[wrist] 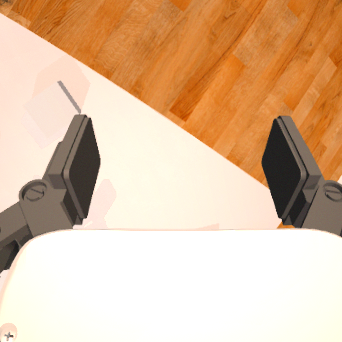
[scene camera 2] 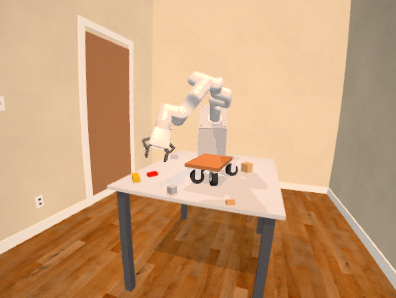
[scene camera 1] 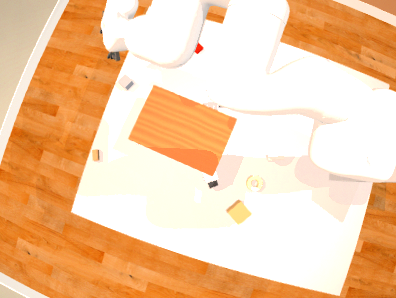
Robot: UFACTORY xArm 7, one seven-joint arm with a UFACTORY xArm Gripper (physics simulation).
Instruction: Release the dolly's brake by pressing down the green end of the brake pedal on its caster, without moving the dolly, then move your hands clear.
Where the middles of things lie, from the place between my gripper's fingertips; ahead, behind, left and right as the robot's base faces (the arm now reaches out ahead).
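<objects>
Counted from my hand, the dolly (scene camera 1: pixel 189 132) is 12 cm below, 18 cm to the left and 34 cm behind.
</objects>
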